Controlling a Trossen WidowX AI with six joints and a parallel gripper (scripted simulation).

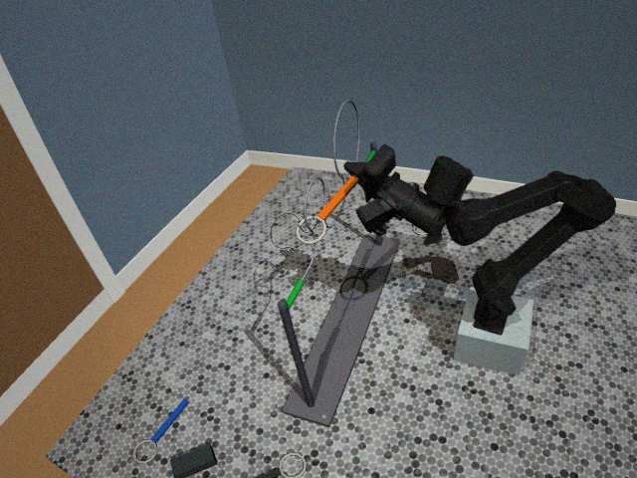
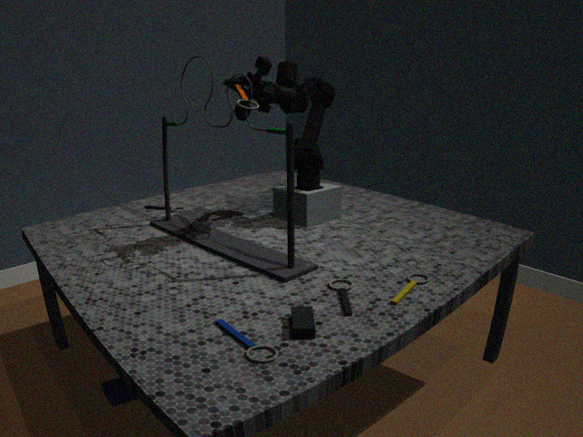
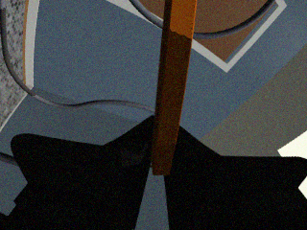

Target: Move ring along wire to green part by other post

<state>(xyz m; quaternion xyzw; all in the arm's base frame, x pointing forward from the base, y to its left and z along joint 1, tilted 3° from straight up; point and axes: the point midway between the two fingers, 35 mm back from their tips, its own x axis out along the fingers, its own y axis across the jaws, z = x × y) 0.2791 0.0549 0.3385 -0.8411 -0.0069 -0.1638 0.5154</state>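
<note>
Now: the orange-handled ring 90 mm to the left of my gripper tip, 50 mm below it and 10 mm behind it. Round my gripper tip: yellow-handled ring (520 mm to the left, 440 mm below, 160 mm behind); blue-handled ring (500 mm to the left, 440 mm below, 250 mm ahead); dark block (510 mm to the left, 440 mm below, 140 mm ahead).
</note>
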